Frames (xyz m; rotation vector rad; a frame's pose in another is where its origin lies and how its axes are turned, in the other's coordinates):
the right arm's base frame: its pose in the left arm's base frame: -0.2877 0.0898 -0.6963 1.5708 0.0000 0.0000
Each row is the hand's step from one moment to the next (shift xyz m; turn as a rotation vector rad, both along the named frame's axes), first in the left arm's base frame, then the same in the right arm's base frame.
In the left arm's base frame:
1: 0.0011 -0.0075 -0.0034 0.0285 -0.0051 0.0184
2: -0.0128 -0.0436 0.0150 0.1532 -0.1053 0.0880
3: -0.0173 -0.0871 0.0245 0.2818 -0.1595 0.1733
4: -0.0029 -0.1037 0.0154 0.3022 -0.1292 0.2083
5: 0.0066 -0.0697 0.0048 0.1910 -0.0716 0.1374
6: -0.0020 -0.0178 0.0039 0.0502 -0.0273 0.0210
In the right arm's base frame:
1: 0.0011 -0.0034 0.0075 0.0285 0.0184 0.0051
2: -0.0128 0.0150 0.0436 0.1532 0.0880 0.1053
3: -0.0173 0.0245 0.0871 0.2818 0.1733 0.1595
4: -0.0029 0.0154 0.1037 0.3022 0.2083 0.1292
5: 0.0066 0.0048 0.0697 0.1910 0.1374 0.0716
6: -0.0020 0.0039 0.0178 0.0502 0.0210 0.0273

